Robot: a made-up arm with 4 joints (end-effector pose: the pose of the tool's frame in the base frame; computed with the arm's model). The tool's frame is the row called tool. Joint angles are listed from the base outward.
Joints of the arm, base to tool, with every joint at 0 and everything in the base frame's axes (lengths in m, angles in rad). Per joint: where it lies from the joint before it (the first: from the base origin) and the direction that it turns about. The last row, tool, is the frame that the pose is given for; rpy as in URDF.
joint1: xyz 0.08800 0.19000 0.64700 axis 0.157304 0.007 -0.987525
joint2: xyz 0.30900 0.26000 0.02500 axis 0 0 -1
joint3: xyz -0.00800 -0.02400 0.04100 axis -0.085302 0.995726 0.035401
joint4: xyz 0.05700 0.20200 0.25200 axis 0 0 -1
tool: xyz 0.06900 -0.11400 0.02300 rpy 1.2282 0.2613 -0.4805
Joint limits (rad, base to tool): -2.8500..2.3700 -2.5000..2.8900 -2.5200..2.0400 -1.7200..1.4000
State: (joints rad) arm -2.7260 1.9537 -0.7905 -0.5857
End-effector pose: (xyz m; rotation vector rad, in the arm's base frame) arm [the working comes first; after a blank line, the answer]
Working (the frame after each row of the table, in the pose's form):
after joint1: 0.0880 0.1900 0.6470 -0.4288 -0.0191 2.6920
after joint2: -0.2907 0.0773 0.5598 -0.1656 -0.2704 0.7610
after joint3: -0.2928 0.0566 0.6033 0.2130 -0.9889 0.7799
after joint4: -0.5803 0.1043 0.7537 -0.0860 -1.0632 1.3111

-0.5199 0.1116 0.8745 1.1257 -0.1283 1.2259
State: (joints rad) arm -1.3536 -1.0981 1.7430 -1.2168
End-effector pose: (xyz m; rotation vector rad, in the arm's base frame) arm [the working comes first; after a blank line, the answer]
Working (the frame after each row of the table, in the pose's form):
after joint1: 0.0880 0.1900 0.6470 -0.2129 -0.0095 1.3367
after joint2: -0.0931 0.5480 0.5946 -0.2245 0.1240 2.4295
after joint3: -0.0769 0.5673 0.6357 -2.2620 0.6677 1.5720
after joint4: -0.3682 0.5104 0.4963 1.4466 -1.8060 -1.5116

-0.3619 0.4744 0.3661 -1.7300 1.7759 0.2826
